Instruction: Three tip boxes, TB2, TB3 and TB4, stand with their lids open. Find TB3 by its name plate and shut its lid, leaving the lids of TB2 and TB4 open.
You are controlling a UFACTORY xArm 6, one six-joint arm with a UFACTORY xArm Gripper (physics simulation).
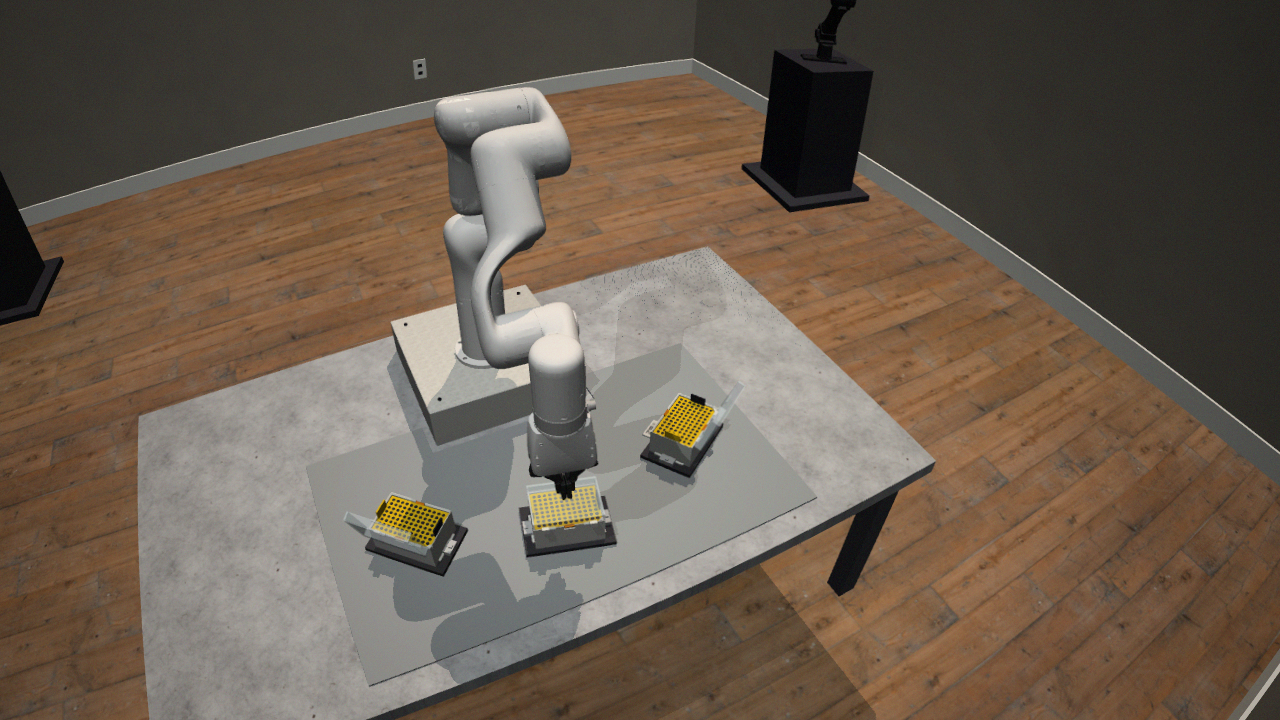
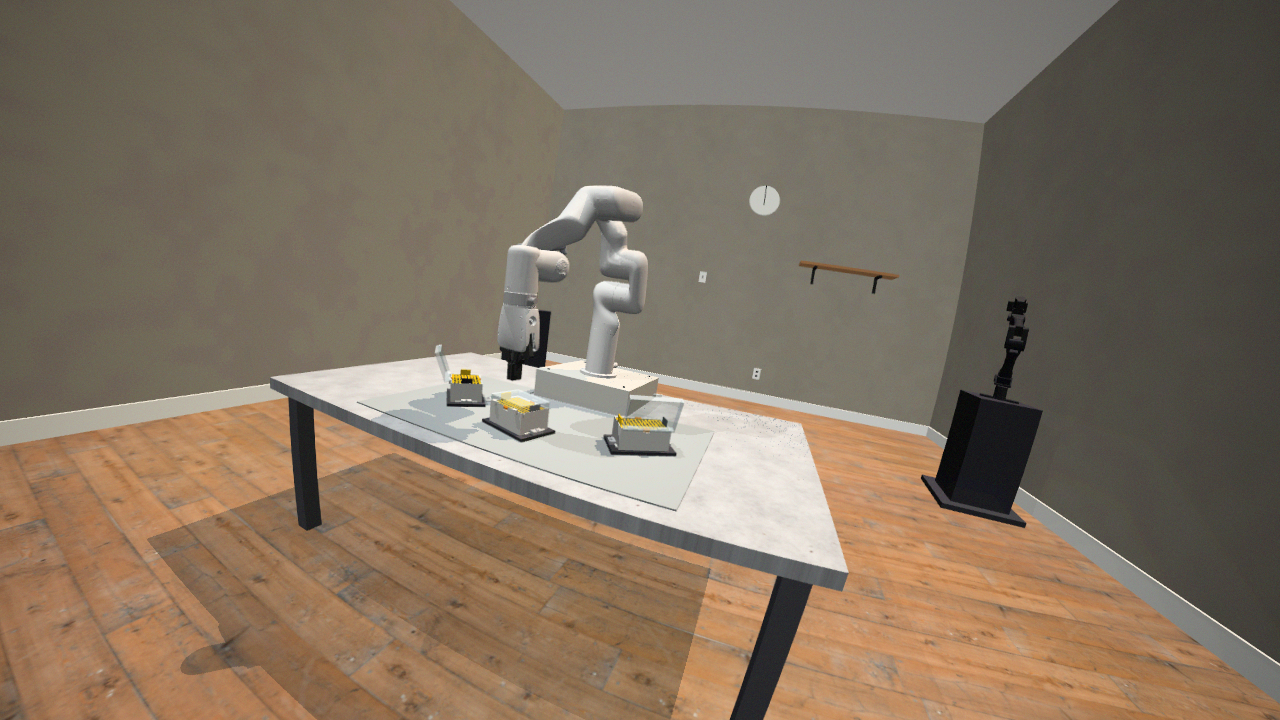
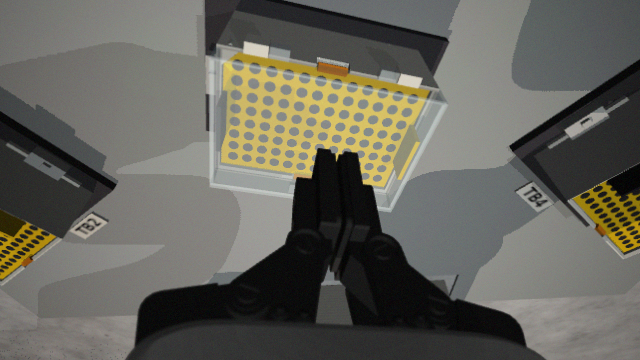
Labels:
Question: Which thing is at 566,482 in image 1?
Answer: My gripper.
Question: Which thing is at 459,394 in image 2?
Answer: A tip box base.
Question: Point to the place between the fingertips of my gripper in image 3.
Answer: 330,176

